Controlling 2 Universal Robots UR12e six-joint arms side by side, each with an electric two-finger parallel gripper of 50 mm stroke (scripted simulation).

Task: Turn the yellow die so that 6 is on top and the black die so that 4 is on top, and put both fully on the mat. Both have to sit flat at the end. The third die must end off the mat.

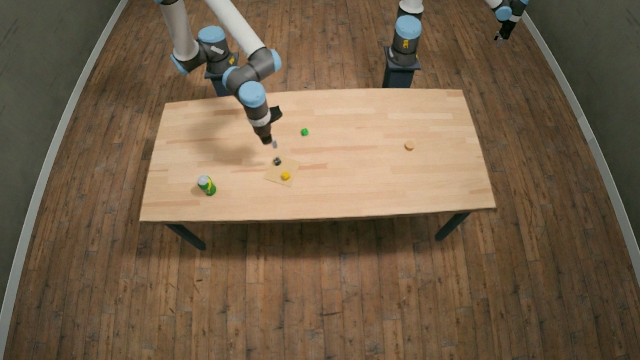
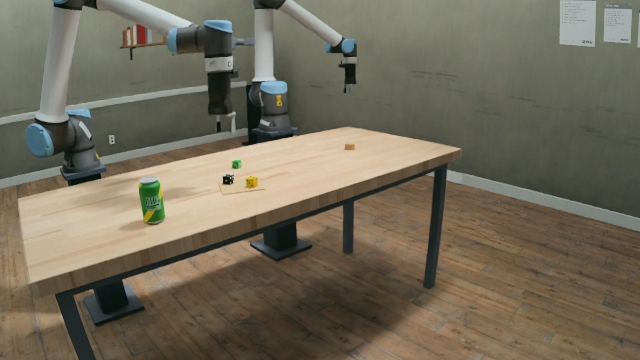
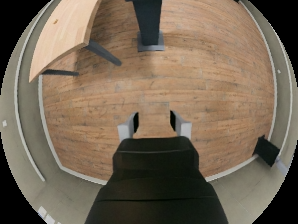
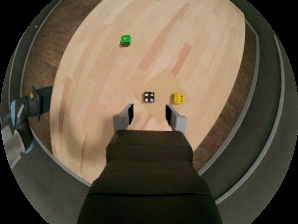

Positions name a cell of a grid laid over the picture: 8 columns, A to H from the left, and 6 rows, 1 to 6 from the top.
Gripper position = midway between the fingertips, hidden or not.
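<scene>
I can see my left gripper (image 3: E4), and my right gripper (image 2: C3) (image 4: E3) too. There's also a tan mat (image 4: E3), though the mat is out of frame in image 3.
</scene>
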